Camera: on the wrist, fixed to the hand. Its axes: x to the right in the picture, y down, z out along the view.
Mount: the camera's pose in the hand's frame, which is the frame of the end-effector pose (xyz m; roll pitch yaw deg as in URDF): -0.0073 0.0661 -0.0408 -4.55 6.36 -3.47
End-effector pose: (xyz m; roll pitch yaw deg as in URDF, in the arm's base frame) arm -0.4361 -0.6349 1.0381 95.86 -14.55 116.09
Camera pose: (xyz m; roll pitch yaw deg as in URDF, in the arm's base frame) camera -0.4557 -0.6719 1.1039 89.95 -11.67 122.91
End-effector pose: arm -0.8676 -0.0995 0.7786 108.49 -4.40 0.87
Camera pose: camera -0.8809 -0.0820 0.8534 103.66 -3.11 8.01
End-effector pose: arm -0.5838 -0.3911 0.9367 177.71 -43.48 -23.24
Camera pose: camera -0.6415 -0.4364 0.9632 169.20 -49.57 -17.53
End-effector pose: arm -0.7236 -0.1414 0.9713 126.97 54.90 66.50
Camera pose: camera -0.6935 -0.0901 1.0217 132.36 53.22 78.52
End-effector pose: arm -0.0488 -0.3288 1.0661 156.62 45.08 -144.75
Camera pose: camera -0.1071 -0.3155 1.1162 157.34 40.35 -137.27
